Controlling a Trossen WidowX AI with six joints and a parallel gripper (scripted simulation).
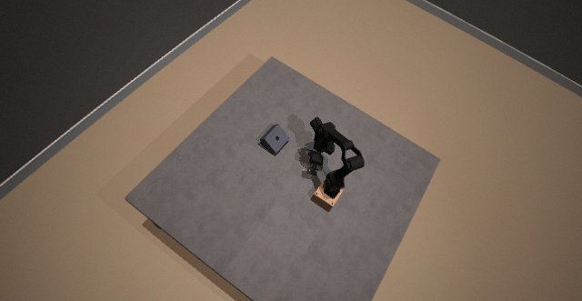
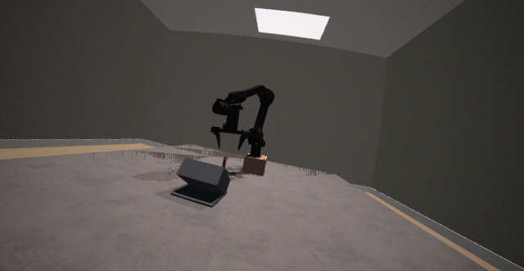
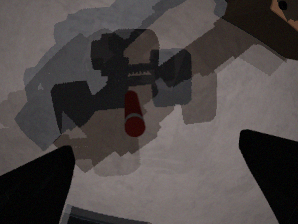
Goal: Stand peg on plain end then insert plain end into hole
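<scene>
The peg is 10 mm ahead of my gripper tip, 10 mm to the right of it and 60 mm below it. The rest, counted from my gripper tip: sloped panel (250 mm ahead, 30 mm to the left, 70 mm below).
</scene>
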